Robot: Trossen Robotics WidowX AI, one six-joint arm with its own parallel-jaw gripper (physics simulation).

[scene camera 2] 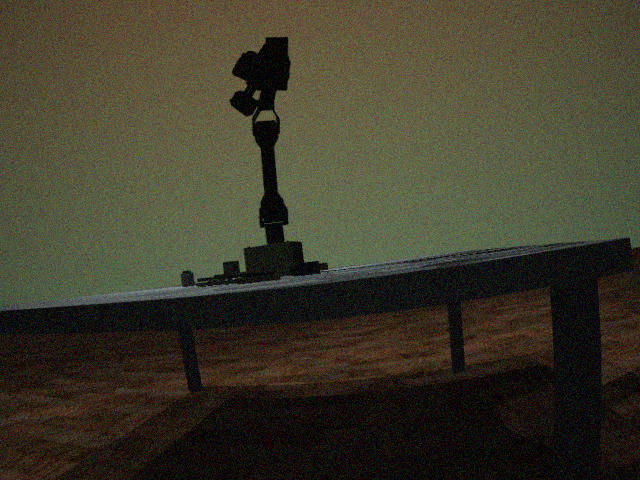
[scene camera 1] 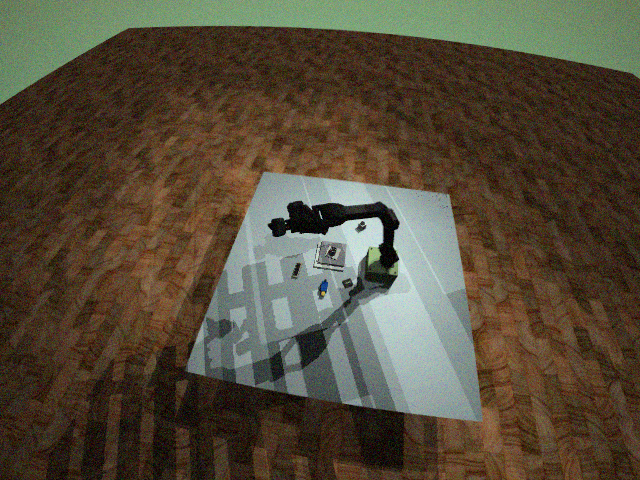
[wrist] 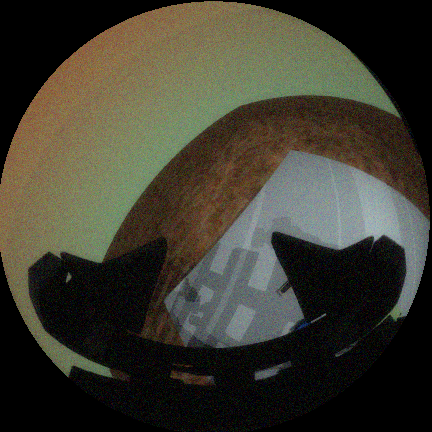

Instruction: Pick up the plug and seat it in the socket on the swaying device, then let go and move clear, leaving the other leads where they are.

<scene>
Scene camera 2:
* my gripper
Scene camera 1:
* device with socket
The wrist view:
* my gripper
</scene>
